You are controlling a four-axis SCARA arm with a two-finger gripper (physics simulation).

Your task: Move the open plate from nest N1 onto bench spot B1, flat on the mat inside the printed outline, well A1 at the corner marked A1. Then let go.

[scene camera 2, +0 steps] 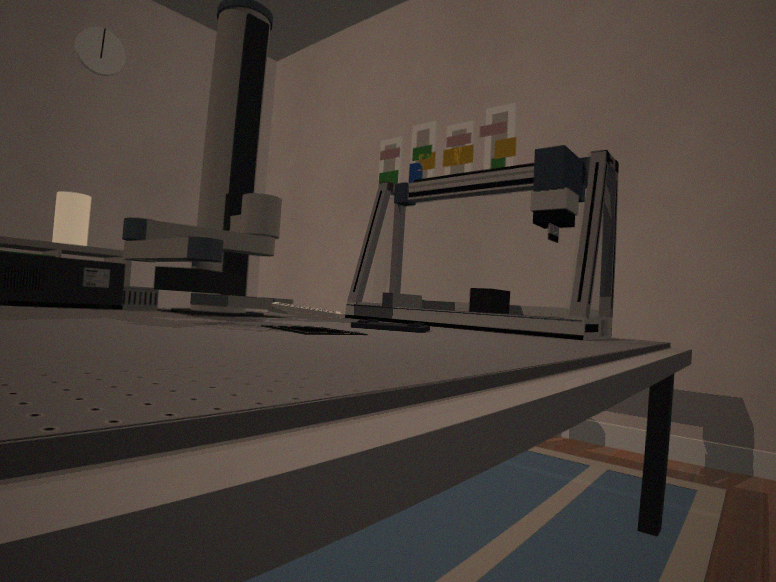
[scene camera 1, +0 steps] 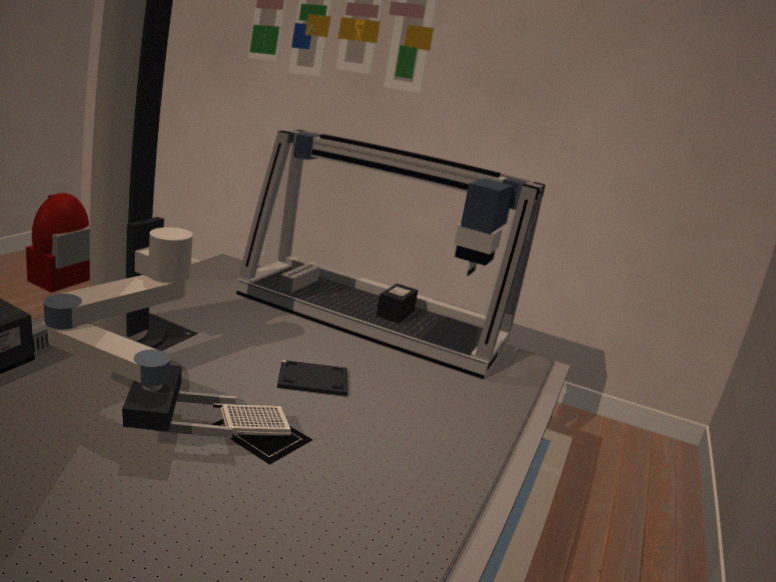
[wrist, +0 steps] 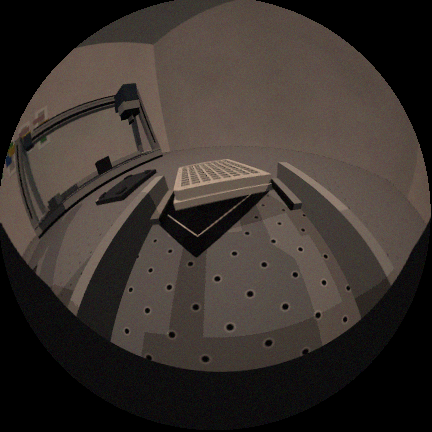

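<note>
The open plate is pale, with a grid of wells on top. My gripper is shut on it, one finger at each side, and holds it about level above the table. The black bench mat lies below it. The plate hides the mat's far part. A corner of the thin printed outline shows on the near side in the wrist view. The plate looks turned relative to that outline. The mark A1 cannot be made out.
A dark, flat holder with corner pieces lies near the mat; its label cannot be read. Behind it stands a gantry frame with a black block on its deck.
</note>
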